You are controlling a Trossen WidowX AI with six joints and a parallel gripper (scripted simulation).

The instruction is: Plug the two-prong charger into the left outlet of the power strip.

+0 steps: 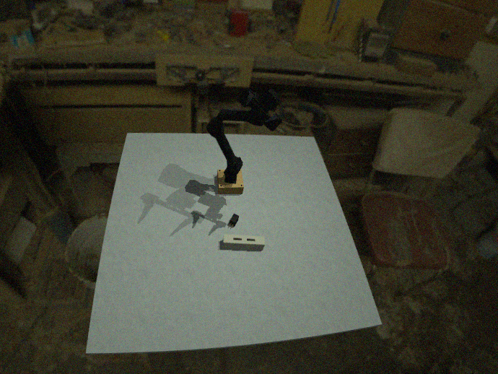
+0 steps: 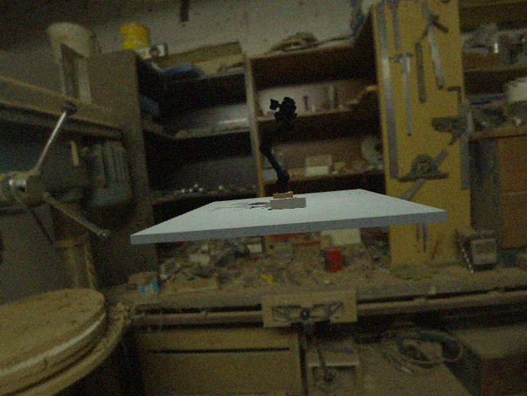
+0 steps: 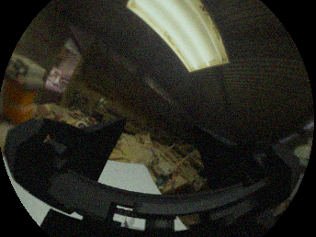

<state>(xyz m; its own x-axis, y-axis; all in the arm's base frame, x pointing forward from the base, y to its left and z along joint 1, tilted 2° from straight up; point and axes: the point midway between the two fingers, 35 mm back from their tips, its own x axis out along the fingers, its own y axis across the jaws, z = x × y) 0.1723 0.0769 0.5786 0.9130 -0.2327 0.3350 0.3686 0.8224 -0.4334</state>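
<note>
Right now my gripper tip is 6 cm short of the two-prong charger, 1 cm to the left of it and 63 cm above it.
</note>
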